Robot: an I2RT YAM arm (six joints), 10 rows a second.
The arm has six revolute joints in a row. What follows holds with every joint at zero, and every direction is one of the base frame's.
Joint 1 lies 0.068 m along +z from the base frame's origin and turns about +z.
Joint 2 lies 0.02 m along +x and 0.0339 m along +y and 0.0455 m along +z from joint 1 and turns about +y.
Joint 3 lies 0.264 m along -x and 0.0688 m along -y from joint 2 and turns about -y.
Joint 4 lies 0.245 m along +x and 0.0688 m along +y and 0.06 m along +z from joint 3 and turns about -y.
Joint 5 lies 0.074 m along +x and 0.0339 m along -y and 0.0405 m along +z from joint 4 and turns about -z.
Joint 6 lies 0.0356 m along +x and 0.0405 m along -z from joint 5 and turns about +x.
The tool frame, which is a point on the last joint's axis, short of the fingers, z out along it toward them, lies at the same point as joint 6; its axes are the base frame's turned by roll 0, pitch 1.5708 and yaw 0 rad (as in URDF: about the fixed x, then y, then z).
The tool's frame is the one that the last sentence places.
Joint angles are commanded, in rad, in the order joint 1, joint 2, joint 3, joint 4, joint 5, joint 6. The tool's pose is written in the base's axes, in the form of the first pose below.
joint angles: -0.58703 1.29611 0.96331 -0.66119 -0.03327 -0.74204
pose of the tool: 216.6, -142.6, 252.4; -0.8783, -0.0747, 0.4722; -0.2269, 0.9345, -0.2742; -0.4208, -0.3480, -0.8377
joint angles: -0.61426 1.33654 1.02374 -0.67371 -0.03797 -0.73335
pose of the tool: 222.0, -154.9, 260.6; -0.8805, -0.0411, 0.4723; -0.1975, 0.9374, -0.2867; -0.4310, -0.3457, -0.8335
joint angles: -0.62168 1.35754 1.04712 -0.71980 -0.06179 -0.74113
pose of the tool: 222.5, -156.7, 259.9; -0.8892, -0.0608, 0.4535; -0.1919, 0.9493, -0.2490; -0.4154, -0.3084, -0.8558
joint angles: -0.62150 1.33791 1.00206 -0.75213 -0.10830 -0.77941
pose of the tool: 214.4, -148.8, 249.4; -0.8904, -0.1234, 0.4382; -0.2218, 0.9582, -0.1809; -0.3975, -0.2582, -0.8805
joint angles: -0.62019 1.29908 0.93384 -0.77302 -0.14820 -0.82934
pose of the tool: 202.6, -138.2, 237.2; -0.8858, -0.1907, 0.4232; -0.2637, 0.9570, -0.1208; -0.3820, -0.2186, -0.8980
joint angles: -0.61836 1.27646 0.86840 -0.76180 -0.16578 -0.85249
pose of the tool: 194.6, -131.3, 223.5; -0.8847, -0.2231, 0.4093; -0.2820, 0.9553, -0.0887; -0.3712, -0.1939, -0.9081
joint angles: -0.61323 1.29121 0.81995 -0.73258 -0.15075 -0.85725
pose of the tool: 192.7, -129.1, 207.5; -0.8965, -0.2336, 0.3765; -0.2831, 0.9556, -0.0813; -0.3408, -0.1795, -0.9228
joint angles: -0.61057 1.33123 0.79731 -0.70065 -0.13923 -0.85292
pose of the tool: 195.2, -130.6, 193.8; -0.9082, -0.2338, 0.3473; -0.2749, 0.9586, -0.0736; -0.3157, -0.1623, -0.9349
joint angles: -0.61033 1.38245 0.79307 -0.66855 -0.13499 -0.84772
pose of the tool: 200.4, -134.3, 182.6; -0.9163, -0.2313, 0.3271; -0.2658, 0.9619, -0.0645; -0.2997, -0.1460, -0.9428
